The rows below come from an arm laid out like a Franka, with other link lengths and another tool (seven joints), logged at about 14 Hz.
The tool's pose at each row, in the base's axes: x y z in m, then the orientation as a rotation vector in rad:
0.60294, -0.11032, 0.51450, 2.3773, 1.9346, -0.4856
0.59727, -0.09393, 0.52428, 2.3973, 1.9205, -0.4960
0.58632, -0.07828, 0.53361, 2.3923, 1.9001, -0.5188
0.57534, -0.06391, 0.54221, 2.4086, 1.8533, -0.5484
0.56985, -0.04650, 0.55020, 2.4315, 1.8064, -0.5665
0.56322, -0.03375, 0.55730, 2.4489, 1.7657, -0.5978
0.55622, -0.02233, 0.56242, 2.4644, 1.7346, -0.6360
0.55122, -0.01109, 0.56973, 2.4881, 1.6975, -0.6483
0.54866, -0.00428, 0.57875, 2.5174, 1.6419, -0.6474
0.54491, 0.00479, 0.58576, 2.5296, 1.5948, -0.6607
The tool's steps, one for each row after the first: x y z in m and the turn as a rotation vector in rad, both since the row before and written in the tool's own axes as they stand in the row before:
0.01199, -0.01071, -0.01175, 0.0121, 0.0018, 0.0135
0.01029, -0.01581, -0.00981, 0.0015, -0.0198, 0.0099
0.00894, -0.01551, -0.00898, 0.0089, -0.0201, 0.0312
0.01246, -0.01141, -0.01056, 0.0078, -0.0112, 0.0335
0.00771, -0.01137, -0.00827, 0.0141, -0.0170, 0.0276
0.00664, -0.01124, -0.00594, 0.0203, -0.0171, 0.0206
0.00591, -0.01000, -0.00836, 0.0107, -0.0034, 0.0275
0.00182, -0.00662, -0.00933, 0.0027, -0.0001, 0.0410
0.00385, -0.00840, -0.00775, 0.0018, -0.0127, 0.0316

